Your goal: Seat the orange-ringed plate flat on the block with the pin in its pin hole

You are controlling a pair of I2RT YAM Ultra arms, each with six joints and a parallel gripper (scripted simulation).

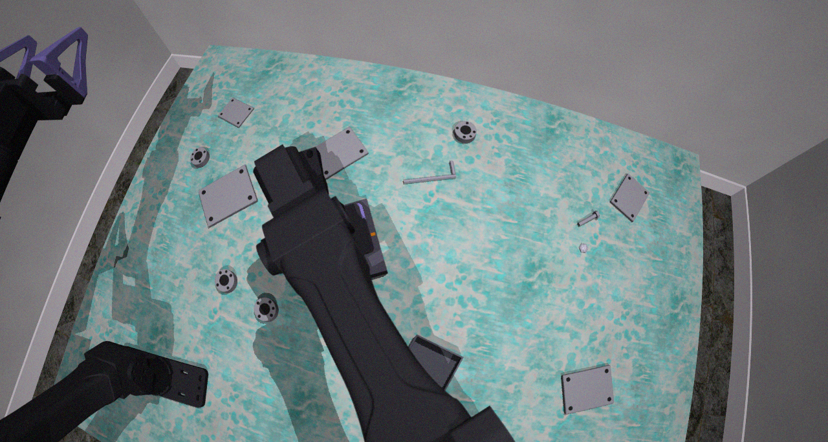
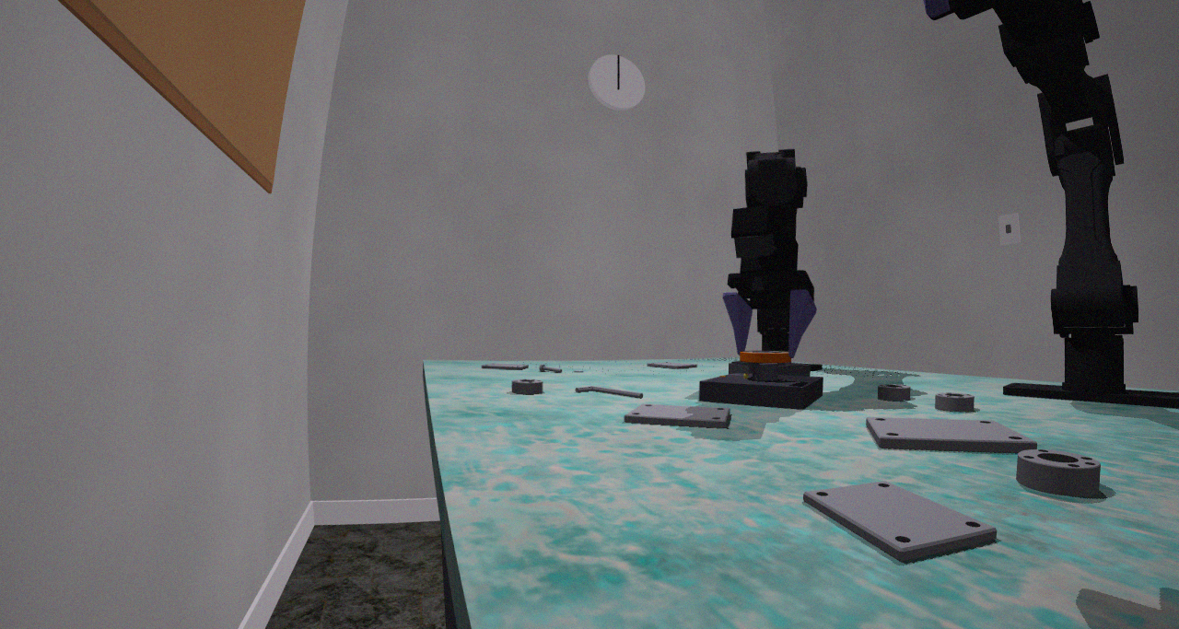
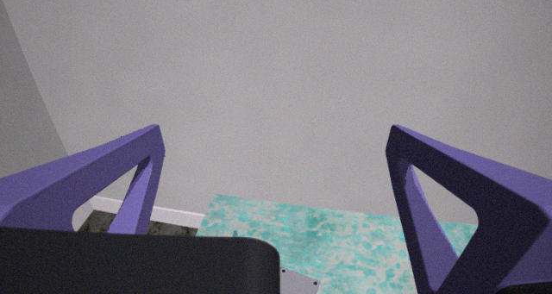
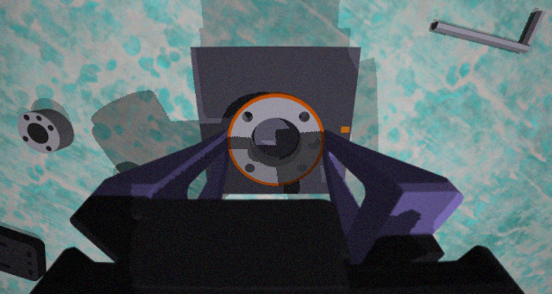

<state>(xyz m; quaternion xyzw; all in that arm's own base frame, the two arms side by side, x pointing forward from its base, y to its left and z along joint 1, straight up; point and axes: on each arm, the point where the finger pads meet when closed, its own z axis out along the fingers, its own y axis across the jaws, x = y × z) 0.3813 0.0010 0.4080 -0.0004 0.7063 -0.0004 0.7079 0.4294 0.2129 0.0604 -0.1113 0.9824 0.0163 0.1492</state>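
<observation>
The dark block lies 4 cm below my right hand, 2 cm to the right of it and 2 cm ahead of it. Also, from my right hand: l-shaped key: 17 cm ahead, 12 cm to the right, 6 cm below; plate: 1 cm below; dark tray: 18 cm to the right, 17 cm behind, 5 cm below.
</observation>
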